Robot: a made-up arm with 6 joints.
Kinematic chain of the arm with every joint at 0, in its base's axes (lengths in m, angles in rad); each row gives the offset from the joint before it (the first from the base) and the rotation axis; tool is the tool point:
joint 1: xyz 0 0 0.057 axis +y
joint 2: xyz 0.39 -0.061 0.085 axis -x
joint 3: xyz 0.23 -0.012 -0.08 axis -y
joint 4: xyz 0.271 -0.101 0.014 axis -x
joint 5: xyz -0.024 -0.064 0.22 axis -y
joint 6: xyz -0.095 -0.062 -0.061 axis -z
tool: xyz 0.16 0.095 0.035
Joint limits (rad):
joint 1: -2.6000..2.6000
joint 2: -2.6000..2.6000
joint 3: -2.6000..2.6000
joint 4: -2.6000..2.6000
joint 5: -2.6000..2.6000
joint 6: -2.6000..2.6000
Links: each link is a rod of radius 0.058 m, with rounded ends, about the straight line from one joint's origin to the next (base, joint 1, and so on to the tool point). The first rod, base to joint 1, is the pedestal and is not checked.
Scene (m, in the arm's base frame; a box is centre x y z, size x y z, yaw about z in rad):
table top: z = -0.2
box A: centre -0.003 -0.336 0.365 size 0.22 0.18 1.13 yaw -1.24
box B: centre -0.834 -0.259 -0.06 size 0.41 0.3 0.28 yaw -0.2
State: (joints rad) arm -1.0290 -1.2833 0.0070 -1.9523 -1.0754 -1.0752
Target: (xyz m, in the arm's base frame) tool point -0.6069 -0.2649 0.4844
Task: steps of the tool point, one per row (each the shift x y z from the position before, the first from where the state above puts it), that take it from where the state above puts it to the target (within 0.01 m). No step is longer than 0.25 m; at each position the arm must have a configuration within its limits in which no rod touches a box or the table.
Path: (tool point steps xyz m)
1: -0.1889 -0.0236 0.1430
2: -0.2226 -0.0133 0.0917
3: -0.2368 -0.0050 0.0354
4: -0.2331 -0.0009 -0.0197
5: -0.2144 -0.0013 -0.0706
6: -0.1842 -0.0050 -0.1157
7: 0.0457 -0.0446 0.0017
8: 0.0345 -0.0472 -0.0107
9: 0.0181 -0.0457 -0.0218
10: -0.0028 -0.0377 -0.0302
11: -0.0255 -0.0213 -0.0335
12: -0.0453 0.0047 -0.0295
13: -0.0565 0.0386 -0.0171

